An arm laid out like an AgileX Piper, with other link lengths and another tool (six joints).
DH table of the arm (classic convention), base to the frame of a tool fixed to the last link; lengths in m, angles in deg. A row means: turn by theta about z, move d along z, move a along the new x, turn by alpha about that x. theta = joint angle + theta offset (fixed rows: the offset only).
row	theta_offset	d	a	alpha
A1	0	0.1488	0	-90
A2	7.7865	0	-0.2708	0
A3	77.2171	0	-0.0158	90
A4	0	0.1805	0	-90
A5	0	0	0	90
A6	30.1	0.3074	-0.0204	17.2
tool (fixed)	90	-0.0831	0	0
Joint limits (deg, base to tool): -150..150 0..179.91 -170..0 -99.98..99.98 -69.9..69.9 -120..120
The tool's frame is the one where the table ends.
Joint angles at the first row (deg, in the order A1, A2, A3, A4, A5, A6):
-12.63 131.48 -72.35 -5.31 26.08 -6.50
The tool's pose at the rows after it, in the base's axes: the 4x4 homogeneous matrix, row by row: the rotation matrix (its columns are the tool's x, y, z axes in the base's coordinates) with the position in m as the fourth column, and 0 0 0 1 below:
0.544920 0.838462 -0.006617 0.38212; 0.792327 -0.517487 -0.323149 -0.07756; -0.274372 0.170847 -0.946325 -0.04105; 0 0 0 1
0.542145 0.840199 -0.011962 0.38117; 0.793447 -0.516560 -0.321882 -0.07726; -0.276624 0.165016 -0.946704 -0.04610; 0 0 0 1
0.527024 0.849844 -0.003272 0.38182; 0.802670 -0.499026 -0.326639 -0.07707; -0.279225 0.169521 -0.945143 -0.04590; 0 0 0 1
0.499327 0.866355 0.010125 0.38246; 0.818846 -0.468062 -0.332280 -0.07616; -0.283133 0.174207 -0.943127 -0.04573; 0 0 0 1
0.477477 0.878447 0.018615 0.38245; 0.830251 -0.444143 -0.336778 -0.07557; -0.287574 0.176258 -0.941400 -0.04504; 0 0 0 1
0.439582 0.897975 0.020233 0.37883; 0.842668 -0.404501 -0.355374 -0.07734; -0.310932 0.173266 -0.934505 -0.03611; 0 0 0 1
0.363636 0.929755 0.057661 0.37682; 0.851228 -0.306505 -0.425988 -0.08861; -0.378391 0.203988 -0.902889 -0.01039; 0 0 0 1
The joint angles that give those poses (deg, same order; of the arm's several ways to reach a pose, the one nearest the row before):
-12.63 133.04 -72.35 -5.31 24.76 -6.50
-12.63 133.86 -72.35 -5.38 24.30 -6.50
-12.63 133.86 -72.35 -5.56 24.07 -7.48
-12.63 133.86 -72.35 -5.56 23.80 -9.50
-12.63 133.74 -72.35 -5.63 23.81 -10.97
-12.63 132.03 -72.35 -7.28 25.96 -12.09
-12.63 127.67 -72.35 -13.74 29.21 -12.51

